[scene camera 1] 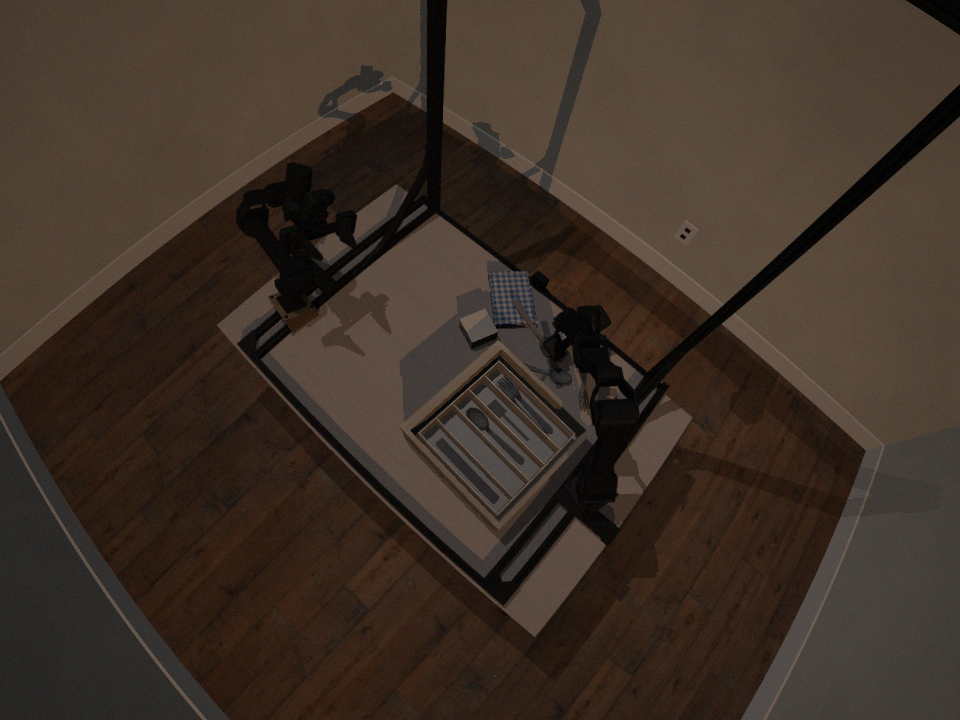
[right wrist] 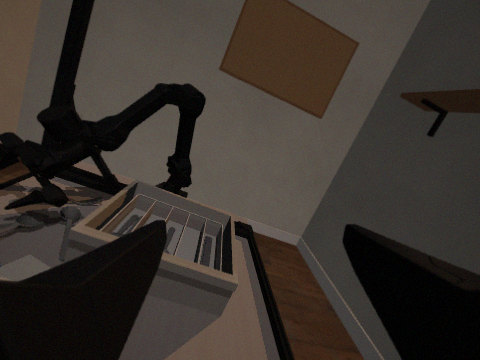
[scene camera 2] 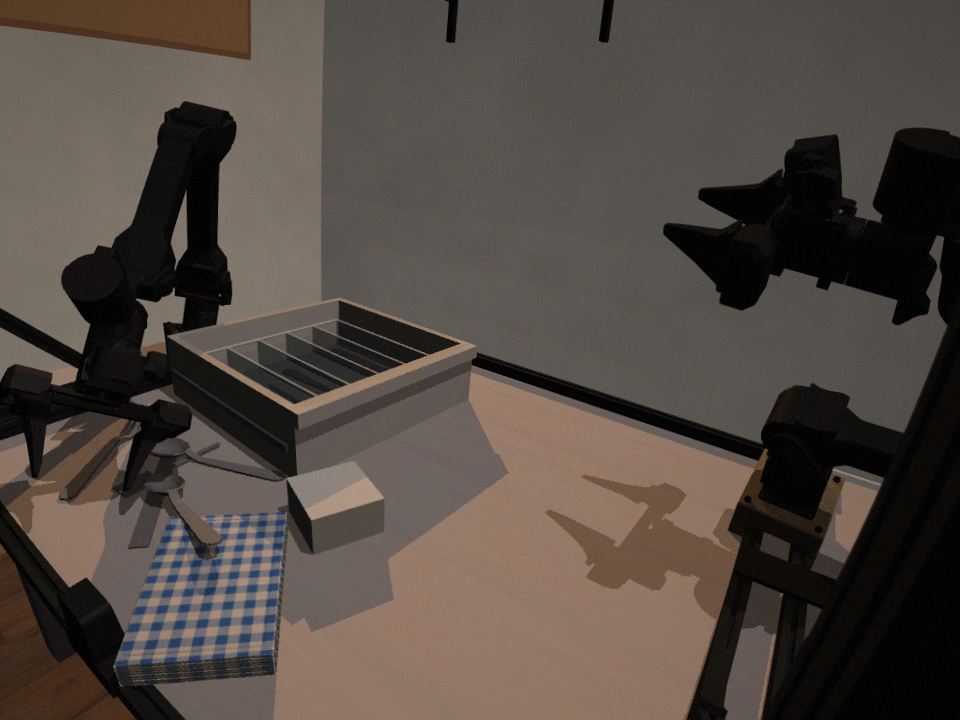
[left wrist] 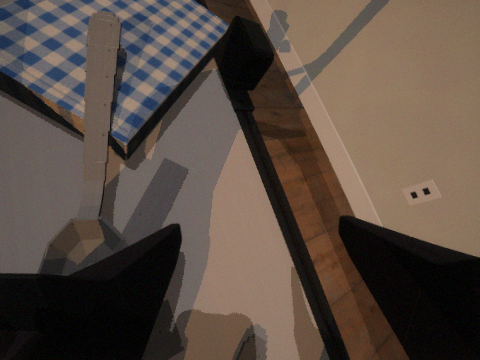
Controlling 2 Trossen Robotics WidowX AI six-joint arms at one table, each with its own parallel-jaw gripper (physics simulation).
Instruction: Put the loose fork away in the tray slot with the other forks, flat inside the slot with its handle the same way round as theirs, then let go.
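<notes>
The loose fork (scene camera 1: pixel 583 399) (scene camera 2: pixel 93 468) lies on the table between the tray and the rail, partly hidden by the left arm; in scene camera 1 its tines point down the picture. I cannot make it out in the left wrist view. The tray (scene camera 1: pixel 451 387) (scene camera 2: pixel 387 382) (right wrist: pixel 200 271) holds forks (scene camera 1: pixel 517 399) in one slot, tines toward the upper left in scene camera 1, handles toward the lower right. My left gripper (scene camera 2: pixel 81 480) (left wrist: pixel 259 228) is open and empty, low over the fork's handle end and the spoons. My right gripper (scene camera 1: pixel 336 250) (scene camera 2: pixel 682 209) (right wrist: pixel 255 231) is open and empty, raised far from the tray.
One spoon (scene camera 2: pixel 193 519) (left wrist: pixel 97 100) rests its handle on the blue checked cloth stack (scene camera 1: pixel 507 286) (scene camera 2: pixel 209 604) (left wrist: pixel 165 30). Another spoon (scene camera 1: pixel 559 377) (scene camera 2: pixel 240 465) lies beside the tray. A white box (scene camera 1: pixel 478 327) (scene camera 2: pixel 341 496) stands near the tray's corner. A dark rail edges the table.
</notes>
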